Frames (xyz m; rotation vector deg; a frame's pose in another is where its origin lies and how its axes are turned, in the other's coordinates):
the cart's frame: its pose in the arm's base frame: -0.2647 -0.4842 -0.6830 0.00 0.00 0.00
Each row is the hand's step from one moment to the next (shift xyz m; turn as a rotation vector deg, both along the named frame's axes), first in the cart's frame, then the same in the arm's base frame.
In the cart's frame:
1: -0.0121 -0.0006 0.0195 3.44 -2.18 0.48
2: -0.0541 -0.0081 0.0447 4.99 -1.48 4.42
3: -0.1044 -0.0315 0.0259 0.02 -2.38 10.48
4: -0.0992 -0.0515 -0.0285 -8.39 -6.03 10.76
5: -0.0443 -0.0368 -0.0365 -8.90 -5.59 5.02
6: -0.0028 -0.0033 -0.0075 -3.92 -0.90 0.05
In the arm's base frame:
1: -0.0121 -0.0006 0.0195 3.44 -2.18 0.48
2: -0.0541 -0.0081 0.0447 4.99 -1.48 4.42
3: -0.1044 -0.0315 0.0259 0.02 -2.38 10.48
4: -0.0992 -0.0515 -0.0285 -8.39 -6.03 10.76
5: -0.0443 -0.0368 -0.0365 -8.90 -5.59 5.02
6: -0.0028 -0.0033 -0.0075 -3.92 -0.90 0.05

